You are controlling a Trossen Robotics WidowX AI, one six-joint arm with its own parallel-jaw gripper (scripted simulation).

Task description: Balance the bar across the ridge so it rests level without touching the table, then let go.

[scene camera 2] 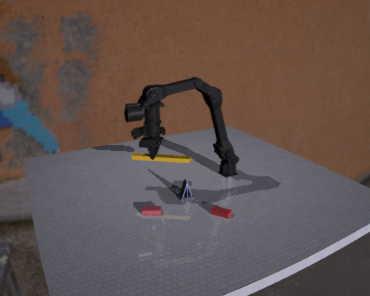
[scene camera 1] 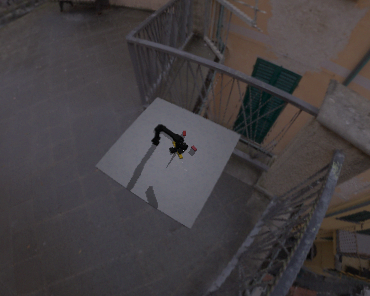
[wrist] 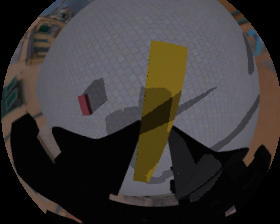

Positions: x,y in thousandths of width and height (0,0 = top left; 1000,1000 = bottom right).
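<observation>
My gripper (scene camera 2: 418,532), also (wrist: 555,565). My gripper holds a yellow bar (wrist: 598,279).
</observation>
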